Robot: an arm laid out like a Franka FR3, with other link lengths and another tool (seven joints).
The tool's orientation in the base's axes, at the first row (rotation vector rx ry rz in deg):
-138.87 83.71 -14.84
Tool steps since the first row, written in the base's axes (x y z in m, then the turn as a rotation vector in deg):
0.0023 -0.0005 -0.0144 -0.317 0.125 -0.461
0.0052 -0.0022 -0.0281 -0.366 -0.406 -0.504
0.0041 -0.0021 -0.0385 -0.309 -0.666 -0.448
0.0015 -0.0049 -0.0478 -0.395 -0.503 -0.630
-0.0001 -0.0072 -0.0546 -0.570 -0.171 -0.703
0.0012 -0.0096 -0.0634 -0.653 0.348 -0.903
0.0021 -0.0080 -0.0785 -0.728 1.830 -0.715
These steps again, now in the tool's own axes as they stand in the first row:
0.0015 0.0033 0.0141 -0.259 0.367 0.357
0.0044 0.0063 0.0276 0.188 0.655 0.297
0.0038 0.0107 0.0371 0.445 0.703 0.220
0.0050 0.0173 0.0446 0.260 0.765 0.391
0.0063 0.0220 0.0501 -0.115 0.790 0.460
0.0090 0.0250 0.0584 -0.613 0.700 0.705
0.0080 0.0287 0.0731 -1.958 0.048 0.744

